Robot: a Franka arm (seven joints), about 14 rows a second.
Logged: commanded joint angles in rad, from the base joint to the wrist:
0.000, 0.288, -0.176, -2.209, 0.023, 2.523, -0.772
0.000, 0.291, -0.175, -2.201, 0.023, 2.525, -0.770
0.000, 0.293, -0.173, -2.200, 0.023, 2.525, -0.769
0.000, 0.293, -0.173, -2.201, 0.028, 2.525, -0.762
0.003, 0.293, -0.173, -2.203, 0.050, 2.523, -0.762
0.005, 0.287, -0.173, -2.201, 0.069, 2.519, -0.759
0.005, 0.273, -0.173, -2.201, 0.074, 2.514, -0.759
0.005, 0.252, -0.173, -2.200, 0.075, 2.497, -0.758
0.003, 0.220, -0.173, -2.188, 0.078, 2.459, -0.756
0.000, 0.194, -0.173, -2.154, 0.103, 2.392, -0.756
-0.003, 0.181, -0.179, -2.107, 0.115, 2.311, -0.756
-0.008, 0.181, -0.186, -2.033, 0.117, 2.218, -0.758
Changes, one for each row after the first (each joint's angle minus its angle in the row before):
0.000, 0.003, 0.001, 0.008, 0.000, 0.002, 0.002
0.000, 0.002, 0.002, 0.001, 0.000, 0.000, 0.001
0.000, 0.000, 0.000, -0.001, 0.005, 0.000, 0.007
0.003, 0.000, 0.000, -0.002, 0.022, -0.002, 0.000
0.002, -0.006, 0.000, 0.002, 0.019, -0.004, 0.003
0.000, -0.014, 0.000, 0.000, 0.005, -0.005, 0.000
0.000, -0.021, 0.000, 0.001, 0.001, -0.017, 0.001
-0.002, -0.032, 0.000, 0.012, 0.003, -0.038, 0.002
-0.003, -0.026, 0.000, 0.034, 0.025, -0.067, 0.000
-0.003, -0.013, -0.006, 0.047, 0.012, -0.081, 0.000
-0.005, 0.000, -0.007, 0.074, 0.002, -0.093, -0.002

